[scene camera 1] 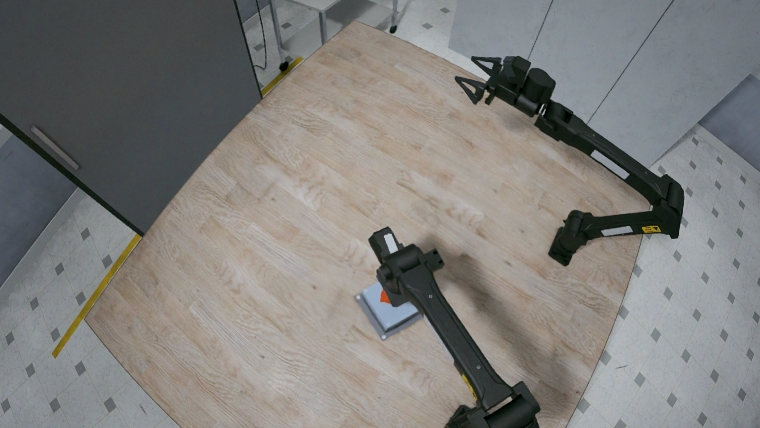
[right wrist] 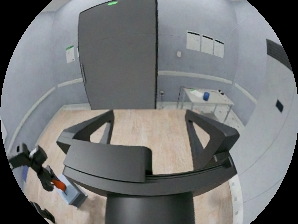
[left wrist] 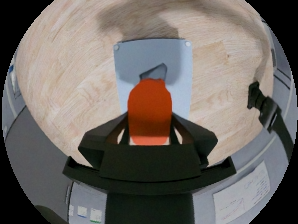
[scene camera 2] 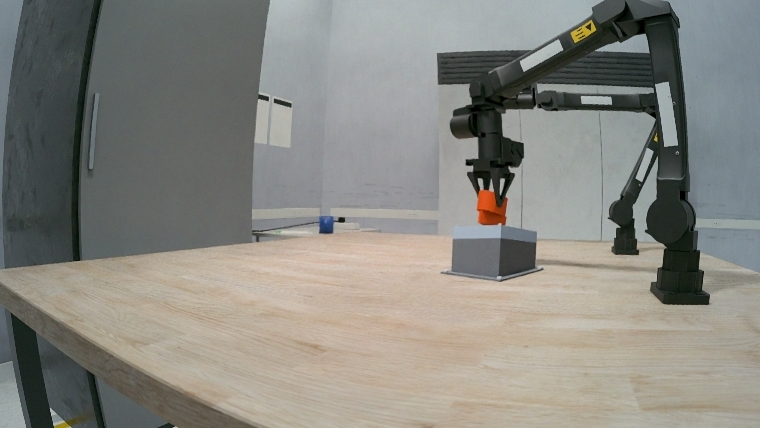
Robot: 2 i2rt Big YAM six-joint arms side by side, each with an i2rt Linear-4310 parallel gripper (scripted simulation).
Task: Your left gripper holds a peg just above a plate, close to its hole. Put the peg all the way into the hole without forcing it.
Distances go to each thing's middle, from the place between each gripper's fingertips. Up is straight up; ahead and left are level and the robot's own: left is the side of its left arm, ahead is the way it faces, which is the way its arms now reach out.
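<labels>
Orange peg (scene camera 2: 489,214): my left gripper 20 mm above it. Light blue plate (scene camera 1: 385,312), from my left hand: 10 mm to the right, 10 mm behind, 70 mm below. By their middles, of the things named here, orange peg nearest to my left gripper.
My right gripper (scene camera 1: 463,67): 46 cm to the right of the orange peg, 12 cm past it, 35 cm above it. Light blue plate, from my right hand: 46 cm to the left, 14 cm behind, 41 cm below. By its middle, orange peg nearer to my left gripper than to my right gripper.
</labels>
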